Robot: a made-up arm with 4 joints.
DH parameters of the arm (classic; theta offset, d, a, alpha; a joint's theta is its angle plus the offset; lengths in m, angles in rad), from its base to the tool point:
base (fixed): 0.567 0 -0.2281 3.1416
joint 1: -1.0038 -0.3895 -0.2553 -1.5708
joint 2: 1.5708 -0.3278 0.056 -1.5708
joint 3: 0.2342 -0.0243 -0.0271 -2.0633
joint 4: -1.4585 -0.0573 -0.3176 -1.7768
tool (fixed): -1.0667 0.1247 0 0
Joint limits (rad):
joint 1: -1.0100..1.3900
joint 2: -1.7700..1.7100
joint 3: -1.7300..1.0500
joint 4: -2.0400..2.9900
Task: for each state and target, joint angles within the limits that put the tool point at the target. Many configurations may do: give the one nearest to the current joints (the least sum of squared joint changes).
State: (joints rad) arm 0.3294 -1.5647 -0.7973 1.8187
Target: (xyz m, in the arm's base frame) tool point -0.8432 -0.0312 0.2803
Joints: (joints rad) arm 1.1555 -1.3738 -0.5708 1.6152
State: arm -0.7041 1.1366 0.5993 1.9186
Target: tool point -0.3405 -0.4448 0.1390
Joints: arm -0.9461 1.1401 -0.2974 2.2915
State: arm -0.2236 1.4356 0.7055 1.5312
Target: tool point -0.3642 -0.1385 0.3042
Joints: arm -0.1813 1.3900 0.0311 1.8936
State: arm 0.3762 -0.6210 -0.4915 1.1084
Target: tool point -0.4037 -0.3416 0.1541
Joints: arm 0.5155 -0.7860 0.1018 1.2879
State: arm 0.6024 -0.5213 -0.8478 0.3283
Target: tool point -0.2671 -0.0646 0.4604
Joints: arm 0.4129 -0.1419 -0.4068 -0.1071
